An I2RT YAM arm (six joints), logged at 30 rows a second.
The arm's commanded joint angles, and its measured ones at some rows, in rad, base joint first. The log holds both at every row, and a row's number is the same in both.
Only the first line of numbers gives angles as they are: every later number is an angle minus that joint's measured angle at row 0.
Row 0, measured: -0.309 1.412 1.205 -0.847 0.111 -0.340
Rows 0 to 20, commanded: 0.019 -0.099 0.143 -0.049 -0.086 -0.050; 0.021 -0.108 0.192 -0.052 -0.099 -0.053; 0.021 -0.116 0.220 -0.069 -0.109 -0.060; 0.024 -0.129 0.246 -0.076 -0.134 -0.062; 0.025 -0.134 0.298 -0.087 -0.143 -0.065; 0.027 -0.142 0.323 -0.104 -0.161 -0.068; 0.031 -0.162 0.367 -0.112 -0.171 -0.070; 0.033 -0.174 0.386 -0.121 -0.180 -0.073; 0.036 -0.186 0.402 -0.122 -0.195 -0.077; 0.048 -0.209 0.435 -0.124 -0.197 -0.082; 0.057 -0.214 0.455 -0.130 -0.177 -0.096; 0.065 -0.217 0.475 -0.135 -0.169 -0.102; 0.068 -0.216 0.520 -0.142 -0.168 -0.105; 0.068 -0.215 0.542 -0.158 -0.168 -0.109; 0.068 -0.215 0.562 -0.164 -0.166 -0.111; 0.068 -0.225 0.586 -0.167 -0.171 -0.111; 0.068 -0.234 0.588 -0.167 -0.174 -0.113; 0.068 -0.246 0.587 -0.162 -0.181 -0.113; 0.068 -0.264 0.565 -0.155 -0.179 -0.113; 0.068 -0.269 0.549 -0.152 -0.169 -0.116; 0.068 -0.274 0.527 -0.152 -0.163 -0.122
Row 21, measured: 0.067 -0.247 0.564 -0.125 -0.168 -0.094
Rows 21 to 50, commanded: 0.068 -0.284 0.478 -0.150 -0.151 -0.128; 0.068 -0.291 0.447 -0.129 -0.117 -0.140; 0.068 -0.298 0.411 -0.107 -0.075 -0.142; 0.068 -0.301 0.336 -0.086 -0.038 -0.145; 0.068 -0.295 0.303 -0.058 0.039 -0.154; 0.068 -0.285 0.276 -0.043 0.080 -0.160; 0.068 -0.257 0.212 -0.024 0.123 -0.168; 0.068 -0.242 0.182 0.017 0.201 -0.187; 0.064 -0.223 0.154 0.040 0.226 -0.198; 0.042 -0.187 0.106 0.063 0.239 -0.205; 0.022 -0.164 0.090 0.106 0.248 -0.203; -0.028 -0.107 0.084 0.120 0.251 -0.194; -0.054 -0.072 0.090 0.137 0.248 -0.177; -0.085 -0.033 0.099 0.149 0.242 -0.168; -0.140 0.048 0.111 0.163 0.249 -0.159; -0.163 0.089 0.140 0.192 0.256 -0.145; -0.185 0.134 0.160 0.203 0.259 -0.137; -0.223 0.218 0.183 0.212 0.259 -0.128; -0.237 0.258 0.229 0.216 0.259 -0.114; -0.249 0.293 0.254 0.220 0.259 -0.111; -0.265 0.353 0.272 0.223 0.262 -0.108; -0.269 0.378 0.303 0.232 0.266 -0.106; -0.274 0.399 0.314 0.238 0.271 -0.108; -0.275 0.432 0.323 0.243 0.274 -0.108; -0.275 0.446 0.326 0.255 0.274 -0.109; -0.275 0.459 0.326 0.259 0.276 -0.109; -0.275 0.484 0.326 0.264 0.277 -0.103; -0.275 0.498 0.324 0.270 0.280 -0.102; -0.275 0.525 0.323 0.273 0.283 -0.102; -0.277 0.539 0.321 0.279 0.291 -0.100
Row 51, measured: -0.279 0.492 0.296 0.232 0.257 -0.124
